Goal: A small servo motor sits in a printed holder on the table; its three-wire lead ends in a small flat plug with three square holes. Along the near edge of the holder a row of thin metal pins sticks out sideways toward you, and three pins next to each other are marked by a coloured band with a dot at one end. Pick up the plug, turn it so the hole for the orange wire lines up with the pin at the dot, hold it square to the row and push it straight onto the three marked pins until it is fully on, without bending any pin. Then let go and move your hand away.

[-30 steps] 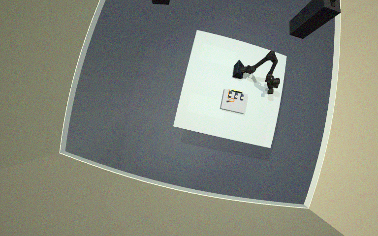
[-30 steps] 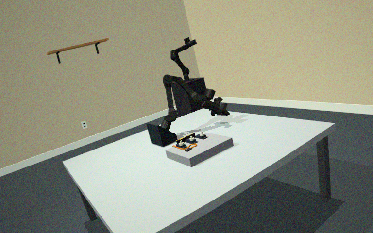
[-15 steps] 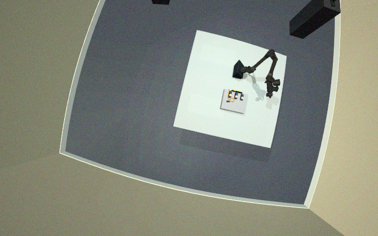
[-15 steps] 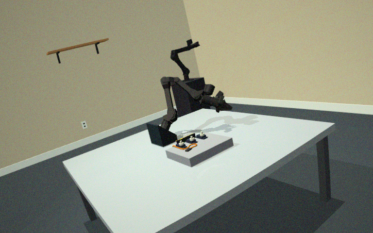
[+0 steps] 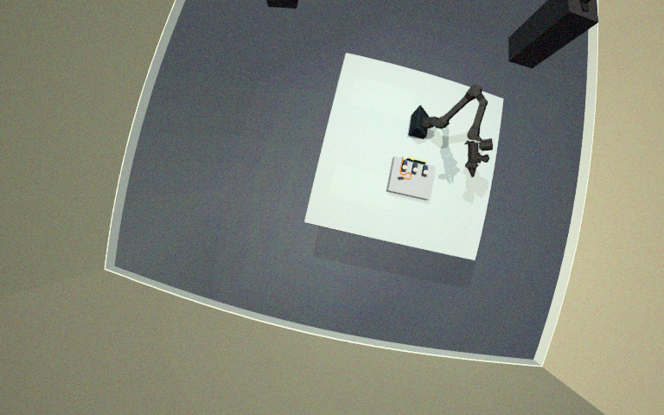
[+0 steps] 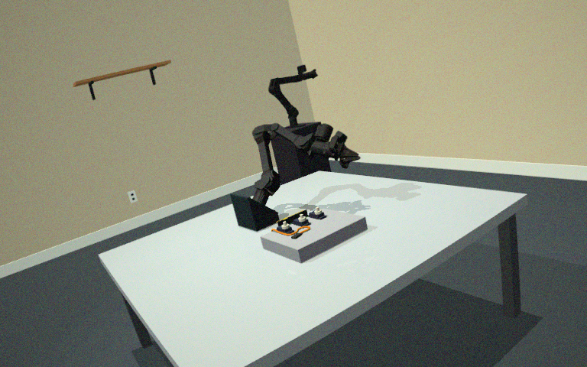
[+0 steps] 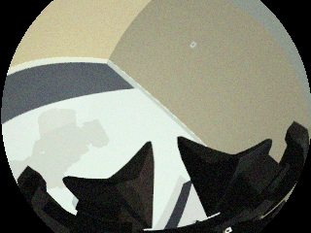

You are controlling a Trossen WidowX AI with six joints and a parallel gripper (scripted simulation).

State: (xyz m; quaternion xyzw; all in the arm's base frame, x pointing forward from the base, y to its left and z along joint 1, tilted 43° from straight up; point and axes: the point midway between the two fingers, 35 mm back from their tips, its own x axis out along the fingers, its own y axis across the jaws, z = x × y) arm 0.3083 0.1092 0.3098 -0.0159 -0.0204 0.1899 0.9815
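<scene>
The yellow band lies 80 mm behind my gripper tip, 360 mm to the right of it and 140 mm below it. Also, from my gripper tip: grey printed holder (80 mm ahead, 340 mm to the right, 190 mm below).
</scene>
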